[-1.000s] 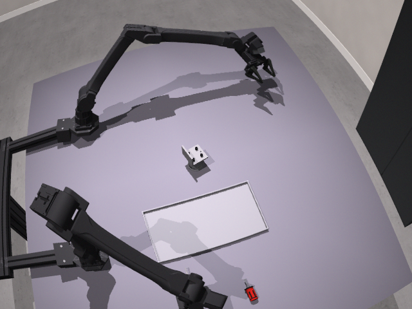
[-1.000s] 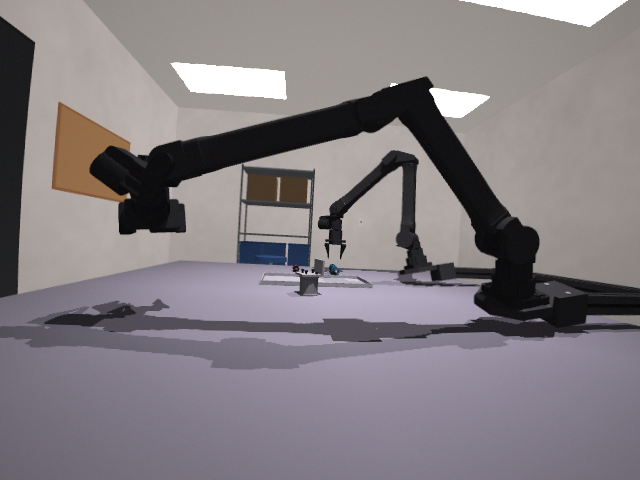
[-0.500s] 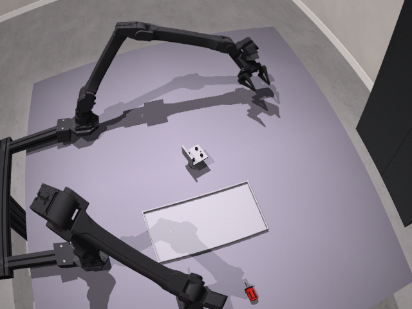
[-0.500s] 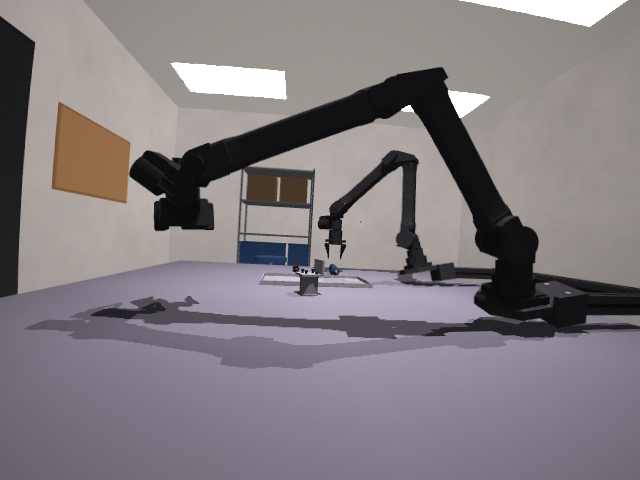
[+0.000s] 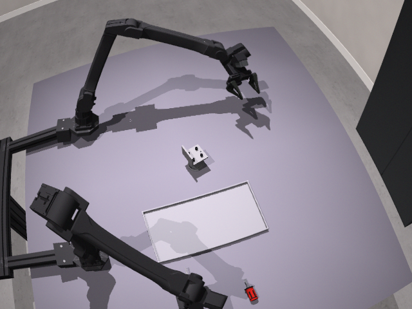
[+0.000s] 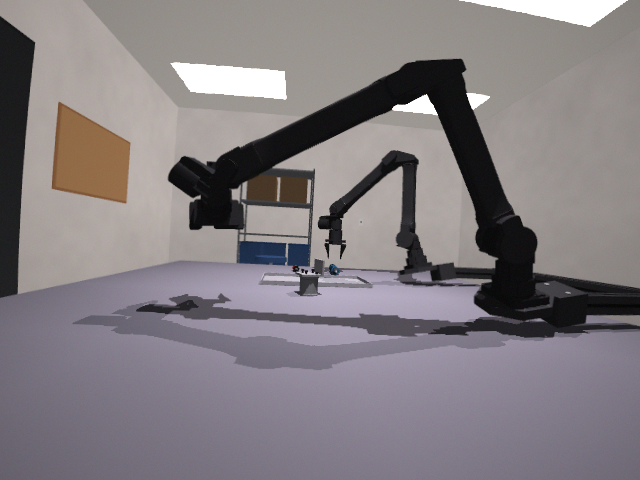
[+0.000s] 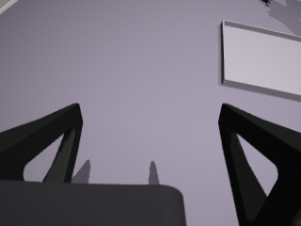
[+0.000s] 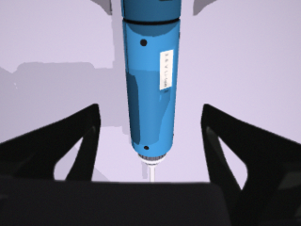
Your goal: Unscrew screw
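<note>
Now: left hand 25 cm past the white bracket, 14 cm to the left of it and 13 cm above it. From my left hand the other things lie so: white tray 26 cm behind, 40 cm to the right, 19 cm below; red hand screwdriver 16 cm behind, 71 cm to the right, 18 cm below; joint module body 25 cm behind, 14 cm to the right, 17 cm below.
</note>
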